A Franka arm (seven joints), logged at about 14 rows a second.
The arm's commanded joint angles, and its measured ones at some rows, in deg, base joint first. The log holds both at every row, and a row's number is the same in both.
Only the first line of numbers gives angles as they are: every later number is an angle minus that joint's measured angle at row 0.
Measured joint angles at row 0:
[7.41, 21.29, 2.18, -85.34, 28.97, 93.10, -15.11]
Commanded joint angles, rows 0 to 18:
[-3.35, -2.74, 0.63, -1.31, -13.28, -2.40, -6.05]
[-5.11, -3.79, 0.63, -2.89, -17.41, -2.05, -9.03]
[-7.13, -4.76, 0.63, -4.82, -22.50, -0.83, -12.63]
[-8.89, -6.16, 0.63, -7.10, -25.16, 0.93, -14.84]
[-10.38, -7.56, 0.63, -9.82, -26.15, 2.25, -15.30]
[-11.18, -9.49, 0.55, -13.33, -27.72, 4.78, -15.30]
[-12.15, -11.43, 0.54, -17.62, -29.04, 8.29, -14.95]
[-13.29, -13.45, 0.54, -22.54, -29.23, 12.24, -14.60]
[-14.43, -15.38, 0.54, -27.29, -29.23, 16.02, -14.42]
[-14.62, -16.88, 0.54, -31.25, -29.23, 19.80, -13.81]
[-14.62, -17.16, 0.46, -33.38, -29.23, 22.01, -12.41]
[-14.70, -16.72, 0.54, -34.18, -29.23, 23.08, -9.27]
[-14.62, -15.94, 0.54, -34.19, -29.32, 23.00, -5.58]
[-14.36, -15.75, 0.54, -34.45, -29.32, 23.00, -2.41]
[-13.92, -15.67, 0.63, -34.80, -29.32, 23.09, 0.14]
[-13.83, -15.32, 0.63, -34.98, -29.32, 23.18, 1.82]
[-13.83, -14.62, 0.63, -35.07, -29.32, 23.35, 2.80]
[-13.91, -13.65, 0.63, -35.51, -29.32, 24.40, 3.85]
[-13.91, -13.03, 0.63, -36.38, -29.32, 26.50, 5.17]
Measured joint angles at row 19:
[-13.85, -13.82, 0.40, -34.71, -28.38, 23.43, 2.07]
